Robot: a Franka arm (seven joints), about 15 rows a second.
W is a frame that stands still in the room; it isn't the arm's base.
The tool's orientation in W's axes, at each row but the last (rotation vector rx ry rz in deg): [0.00, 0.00, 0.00]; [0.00, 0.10, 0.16]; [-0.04, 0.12, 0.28]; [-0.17, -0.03, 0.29]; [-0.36, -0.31, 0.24]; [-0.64, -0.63, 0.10]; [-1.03, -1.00, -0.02]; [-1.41, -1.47, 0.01]
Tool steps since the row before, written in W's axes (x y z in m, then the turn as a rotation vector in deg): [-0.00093, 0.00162, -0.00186, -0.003, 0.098, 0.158]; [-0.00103, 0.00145, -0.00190, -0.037, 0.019, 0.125]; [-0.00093, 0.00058, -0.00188, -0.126, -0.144, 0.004]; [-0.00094, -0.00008, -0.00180, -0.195, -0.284, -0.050]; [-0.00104, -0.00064, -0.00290, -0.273, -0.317, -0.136]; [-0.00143, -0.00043, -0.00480, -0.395, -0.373, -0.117]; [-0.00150, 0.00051, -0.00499, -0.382, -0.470, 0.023]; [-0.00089, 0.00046, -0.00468, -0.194, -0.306, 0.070]
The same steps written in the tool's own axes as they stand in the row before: [-0.00093, 0.00162, -0.00186, -0.003, 0.098, 0.158]; [-0.00102, 0.00145, -0.00190, -0.037, 0.019, 0.125]; [-0.00092, 0.00059, -0.00188, -0.127, -0.143, 0.004]; [-0.00094, -0.00007, -0.00180, -0.196, -0.283, -0.051]; [-0.00106, -0.00062, -0.00290, -0.275, -0.315, -0.137]; [-0.00148, -0.00037, -0.00479, -0.397, -0.371, -0.117]; [-0.00159, 0.00060, -0.00495, -0.381, -0.471, 0.021]; [-0.00101, 0.00057, -0.00464, -0.192, -0.308, 0.067]
